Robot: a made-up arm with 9 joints. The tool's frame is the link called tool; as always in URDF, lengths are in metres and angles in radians. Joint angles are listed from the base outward. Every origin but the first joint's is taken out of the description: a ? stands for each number. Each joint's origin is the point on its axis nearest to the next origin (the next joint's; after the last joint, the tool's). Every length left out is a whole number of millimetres.
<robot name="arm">
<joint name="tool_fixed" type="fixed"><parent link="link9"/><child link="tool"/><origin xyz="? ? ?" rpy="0 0 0"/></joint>
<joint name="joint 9" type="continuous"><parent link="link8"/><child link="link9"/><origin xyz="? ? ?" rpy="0 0 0"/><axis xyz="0 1 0"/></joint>
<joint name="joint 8" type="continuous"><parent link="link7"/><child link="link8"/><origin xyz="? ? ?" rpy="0 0 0"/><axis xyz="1 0 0"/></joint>
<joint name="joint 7" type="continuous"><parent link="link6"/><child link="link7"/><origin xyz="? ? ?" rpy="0 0 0"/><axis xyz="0 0 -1"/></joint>
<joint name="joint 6" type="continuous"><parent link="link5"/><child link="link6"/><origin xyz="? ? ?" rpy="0 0 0"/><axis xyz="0 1 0"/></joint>
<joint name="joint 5" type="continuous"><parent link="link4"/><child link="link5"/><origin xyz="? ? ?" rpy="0 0 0"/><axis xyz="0 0 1"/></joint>
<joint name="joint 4" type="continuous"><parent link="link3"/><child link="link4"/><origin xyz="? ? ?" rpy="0 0 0"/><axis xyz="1 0 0"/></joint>
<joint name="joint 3" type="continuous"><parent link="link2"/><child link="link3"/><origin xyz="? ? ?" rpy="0 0 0"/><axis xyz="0 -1 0"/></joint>
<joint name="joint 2" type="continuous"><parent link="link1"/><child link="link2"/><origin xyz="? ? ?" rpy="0 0 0"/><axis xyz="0 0 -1"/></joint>
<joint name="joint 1" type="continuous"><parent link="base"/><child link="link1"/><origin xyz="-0.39 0 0.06" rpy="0 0 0"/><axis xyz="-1 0 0"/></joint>
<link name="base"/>
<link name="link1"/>
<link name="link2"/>
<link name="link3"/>
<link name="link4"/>
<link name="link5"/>
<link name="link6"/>
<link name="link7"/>
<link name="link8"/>
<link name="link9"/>
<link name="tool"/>
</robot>
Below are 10 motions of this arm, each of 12 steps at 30 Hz.
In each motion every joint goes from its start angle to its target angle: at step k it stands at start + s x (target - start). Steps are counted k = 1, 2, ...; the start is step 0. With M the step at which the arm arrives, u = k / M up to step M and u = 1 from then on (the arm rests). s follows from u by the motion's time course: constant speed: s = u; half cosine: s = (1 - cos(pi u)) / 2; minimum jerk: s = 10 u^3 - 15 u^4 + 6 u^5.
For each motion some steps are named. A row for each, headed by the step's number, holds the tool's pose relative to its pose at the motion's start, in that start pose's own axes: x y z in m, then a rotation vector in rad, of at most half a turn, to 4 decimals.
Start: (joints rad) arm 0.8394 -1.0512 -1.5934 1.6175 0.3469 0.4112 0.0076 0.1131 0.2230
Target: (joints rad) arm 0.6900 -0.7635 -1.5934 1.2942 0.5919 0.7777 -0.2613 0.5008 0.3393
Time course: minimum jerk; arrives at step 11
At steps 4, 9, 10, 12:
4: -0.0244 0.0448 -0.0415 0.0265 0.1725 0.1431
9: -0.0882 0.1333 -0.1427 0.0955 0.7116 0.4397
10: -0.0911 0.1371 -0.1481 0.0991 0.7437 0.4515
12: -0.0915 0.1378 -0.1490 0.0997 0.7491 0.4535

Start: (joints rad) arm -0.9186 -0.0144 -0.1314 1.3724 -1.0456 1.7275 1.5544 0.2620 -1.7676
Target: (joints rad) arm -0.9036 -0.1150 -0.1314 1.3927 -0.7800 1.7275 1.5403 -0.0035 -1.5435
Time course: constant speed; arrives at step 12
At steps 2, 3, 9, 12:
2: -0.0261 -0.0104 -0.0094 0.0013 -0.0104 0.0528
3: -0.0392 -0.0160 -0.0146 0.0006 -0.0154 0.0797
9: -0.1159 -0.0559 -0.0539 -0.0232 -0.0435 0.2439
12: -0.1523 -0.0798 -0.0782 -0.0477 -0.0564 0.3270

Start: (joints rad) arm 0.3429 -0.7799 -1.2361 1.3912 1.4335 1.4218 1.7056 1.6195 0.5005
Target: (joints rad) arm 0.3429 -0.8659 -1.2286 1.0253 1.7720 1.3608 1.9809 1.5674 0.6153
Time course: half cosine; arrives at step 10
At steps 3, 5, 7, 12:
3: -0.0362 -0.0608 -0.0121 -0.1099 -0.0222 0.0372
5: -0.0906 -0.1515 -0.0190 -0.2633 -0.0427 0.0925
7: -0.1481 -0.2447 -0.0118 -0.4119 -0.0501 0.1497
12: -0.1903 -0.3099 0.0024 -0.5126 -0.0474 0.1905

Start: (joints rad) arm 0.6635 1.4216 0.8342 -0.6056 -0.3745 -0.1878 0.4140 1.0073 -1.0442
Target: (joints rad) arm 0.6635 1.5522 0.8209 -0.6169 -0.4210 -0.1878 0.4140 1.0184 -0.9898
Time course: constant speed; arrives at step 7
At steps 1, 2, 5, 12:
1: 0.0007 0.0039 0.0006 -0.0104 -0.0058 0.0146
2: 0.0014 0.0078 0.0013 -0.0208 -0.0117 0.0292
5: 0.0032 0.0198 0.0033 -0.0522 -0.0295 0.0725
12: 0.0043 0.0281 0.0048 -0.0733 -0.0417 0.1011

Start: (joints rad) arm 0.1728 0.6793 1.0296 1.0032 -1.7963 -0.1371 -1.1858 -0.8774 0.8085
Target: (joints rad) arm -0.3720 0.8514 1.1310 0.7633 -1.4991 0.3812 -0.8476 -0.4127 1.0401
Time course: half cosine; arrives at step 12
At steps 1, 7, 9, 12:
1: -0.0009 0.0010 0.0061 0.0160 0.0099 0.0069
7: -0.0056 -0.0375 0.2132 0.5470 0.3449 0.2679
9: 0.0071 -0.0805 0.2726 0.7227 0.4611 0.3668
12: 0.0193 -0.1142 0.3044 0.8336 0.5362 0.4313

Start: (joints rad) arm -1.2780 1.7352 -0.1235 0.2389 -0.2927 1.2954 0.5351 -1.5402 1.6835
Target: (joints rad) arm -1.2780 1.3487 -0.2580 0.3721 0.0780 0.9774 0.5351 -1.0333 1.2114
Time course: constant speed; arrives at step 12
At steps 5, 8, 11, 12:
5: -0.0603 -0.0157 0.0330 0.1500 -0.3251 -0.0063
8: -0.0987 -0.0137 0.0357 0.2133 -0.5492 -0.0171
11: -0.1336 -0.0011 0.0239 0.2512 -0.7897 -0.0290
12: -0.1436 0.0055 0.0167 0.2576 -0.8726 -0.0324

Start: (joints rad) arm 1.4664 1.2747 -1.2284 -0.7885 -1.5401 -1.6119 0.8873 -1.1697 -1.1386
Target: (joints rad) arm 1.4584 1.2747 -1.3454 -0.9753 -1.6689 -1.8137 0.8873 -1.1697 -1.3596
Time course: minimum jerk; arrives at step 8
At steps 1, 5, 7, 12:
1: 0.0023 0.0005 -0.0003 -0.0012 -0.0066 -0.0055
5: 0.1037 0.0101 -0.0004 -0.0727 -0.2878 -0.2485
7: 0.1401 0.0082 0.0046 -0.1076 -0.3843 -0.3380
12: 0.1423 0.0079 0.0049 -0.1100 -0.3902 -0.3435

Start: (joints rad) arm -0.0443 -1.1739 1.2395 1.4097 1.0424 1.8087 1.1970 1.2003 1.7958
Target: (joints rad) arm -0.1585 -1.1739 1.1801 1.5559 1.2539 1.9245 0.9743 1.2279 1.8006
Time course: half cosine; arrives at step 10
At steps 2, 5, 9, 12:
2: 0.0073 0.0100 -0.0137 -0.0280 0.0095 -0.0087
5: 0.0372 0.0482 -0.0705 -0.1422 0.0455 -0.0493
9: 0.0705 0.0852 -0.1340 -0.2660 0.0789 -0.1046
12: 0.0721 0.0869 -0.1372 -0.2720 0.0803 -0.1076

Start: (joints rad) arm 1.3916 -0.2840 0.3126 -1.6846 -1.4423 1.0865 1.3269 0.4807 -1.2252
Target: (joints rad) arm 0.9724 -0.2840 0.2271 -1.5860 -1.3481 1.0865 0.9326 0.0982 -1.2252
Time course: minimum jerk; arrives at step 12
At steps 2, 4, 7, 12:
2: -0.0265 -0.0041 -0.0084 0.0000 0.0070 0.0334
4: -0.1549 -0.0342 -0.0471 0.0008 0.0438 0.1973
7: -0.4564 -0.1790 -0.1218 0.0107 0.1560 0.6103
12: -0.6513 -0.3485 -0.1520 0.0326 0.2636 0.9253

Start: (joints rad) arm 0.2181 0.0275 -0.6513 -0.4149 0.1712 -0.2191 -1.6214 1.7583 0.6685
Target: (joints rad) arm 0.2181 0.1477 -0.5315 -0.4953 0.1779 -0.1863 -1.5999 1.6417 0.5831
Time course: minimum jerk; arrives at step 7
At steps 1, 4, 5, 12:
1: 0.0004 0.0007 -0.0013 -0.0024 -0.0055 -0.0026
4: 0.0131 0.0169 -0.0357 -0.0628 -0.1508 -0.0692
5: 0.0187 0.0219 -0.0478 -0.0834 -0.2049 -0.0936
12: 0.0226 0.0249 -0.0555 -0.0963 -0.2402 -0.1094

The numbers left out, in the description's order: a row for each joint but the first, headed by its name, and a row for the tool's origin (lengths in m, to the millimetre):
tool: -0.02 0 0.04
joint 9: 0 0.37 -0.1
joint 8: 0.09 -0.1 0
joint 7: 0.29 0 0.12
joint 6: 0.03 0.11 0
joint 5: 0 -0.31 -0.46
joint 4: 0.08 0 0.23
joint 3: -0.38 0.12 0
joint 2: 0 0.06 -0.01

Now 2 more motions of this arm.
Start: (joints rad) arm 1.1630 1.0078 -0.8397 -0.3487 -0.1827 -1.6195 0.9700 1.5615 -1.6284
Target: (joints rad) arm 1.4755 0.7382 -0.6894 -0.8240 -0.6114 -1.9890 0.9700 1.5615 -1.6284
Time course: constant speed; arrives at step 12
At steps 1, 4, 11, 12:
1: 0.0197 0.0027 0.0248 0.0746 0.0597 -0.0452
4: 0.0928 -0.0074 0.0958 0.2994 0.2396 -0.1899
11: 0.3087 -0.1450 0.1805 0.8189 0.6703 -0.5740
12: 0.3389 -0.1758 0.1772 0.8913 0.7337 -0.6336

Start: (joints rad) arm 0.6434 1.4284 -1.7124 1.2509 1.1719 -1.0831 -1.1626 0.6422 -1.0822
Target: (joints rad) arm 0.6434 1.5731 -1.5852 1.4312 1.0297 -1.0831 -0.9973 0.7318 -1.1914
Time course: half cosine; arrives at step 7
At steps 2, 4, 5, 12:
2: -0.0195 -0.0080 -0.0218 -0.0347 -0.0755 0.0186
4: -0.0563 -0.0294 -0.0716 -0.1049 -0.2553 0.0587
5: -0.0703 -0.0408 -0.0952 -0.1342 -0.3451 0.0769
12: -0.0813 -0.0521 -0.1171 -0.1592 -0.4319 0.0933

